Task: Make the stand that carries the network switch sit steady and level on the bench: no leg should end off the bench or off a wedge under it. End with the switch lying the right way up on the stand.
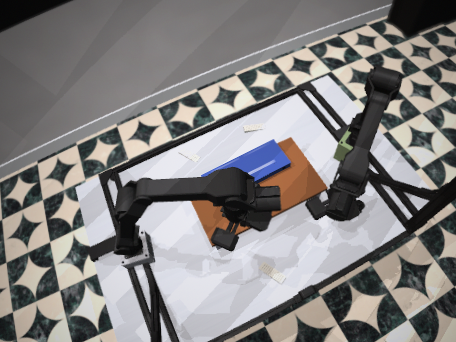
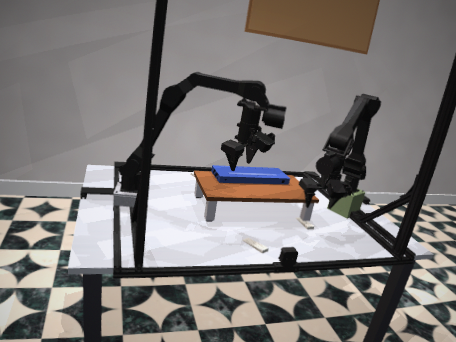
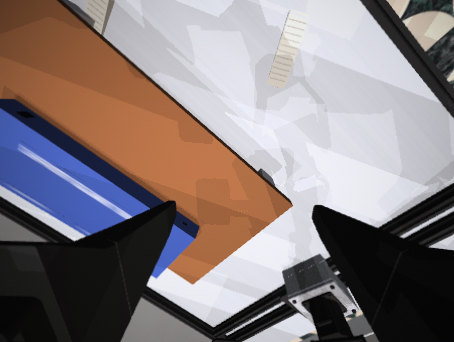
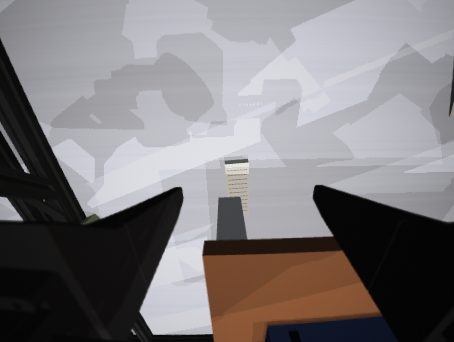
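Seen in the pictures: left gripper, fingertip midpoint: (image 1: 237,221) (image 2: 240,166) (image 3: 243,209); right gripper, fingertip midpoint: (image 2: 318,207) (image 4: 247,192); left arm's base, origin of the base link: (image 1: 132,247) (image 2: 130,188) (image 3: 323,305).
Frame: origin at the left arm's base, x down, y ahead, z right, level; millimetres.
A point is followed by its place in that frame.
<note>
The stand (image 1: 302,167) @[z -75, x -35, y 630 mm] (image 2: 250,192) @[z 18, x -35, y 418 mm] (image 3: 135,135) @[z -9, x -35, y 464 mm] (image 4: 265,280) @[z -3, x -35, y 618 mm] has an orange-brown top and grey legs. The blue switch (image 1: 260,160) @[z -135, x -62, y 498 mm] (image 2: 250,175) @[z -76, x -64, y 430 mm] (image 3: 75,170) @[z -88, x -62, y 479 mm] lies flat on it, toward the back. One pale ribbed wedge (image 2: 306,223) @[z 46, x 56, y 642 mm] (image 4: 237,182) @[z 45, x 57, y 645 mm] (image 3: 98,15) @[z 32, x 58, y 637 mm] lies at the front right leg (image 2: 306,211) @[z 22, x 19, y 641 mm] (image 4: 231,220) @[z 20, x 15, y 651 mm]; whether the leg rests on it is unclear. Another wedge (image 1: 273,273) @[z 212, x 58, y 418 mm] (image 2: 256,244) @[z 213, x 58, y 418 mm] (image 3: 287,50) @[z 209, x 58, y 417 mm] lies loose in front. My left gripper (image 2: 241,164) @[z 80, x -148, y 353 mm] (image 3: 243,209) @[z 80, x -148, y 353 mm] is open above the stand's left part. My right gripper (image 2: 320,204) @[z 87, x -29, y 652 mm] (image 4: 247,192) @[z 87, x -29, y 652 mm] is open at the front right corner.
Two more pale pieces (image 1: 253,128) @[z -360, x 58, y 549 mm] (image 1: 189,155) @[z -326, x 59, y 267 mm] lie behind the stand. A green block (image 1: 343,147) @[z -103, x -27, y 805 mm] (image 2: 348,204) @[z -49, x 7, y 842 mm] is at the right, beside the right arm. Black frame rails border the white bench (image 2: 175,245) @[z 238, x 66, y 165 mm]. A small black box (image 2: 288,256) @[z 319, x 27, y 488 mm] sits on the front rail.
</note>
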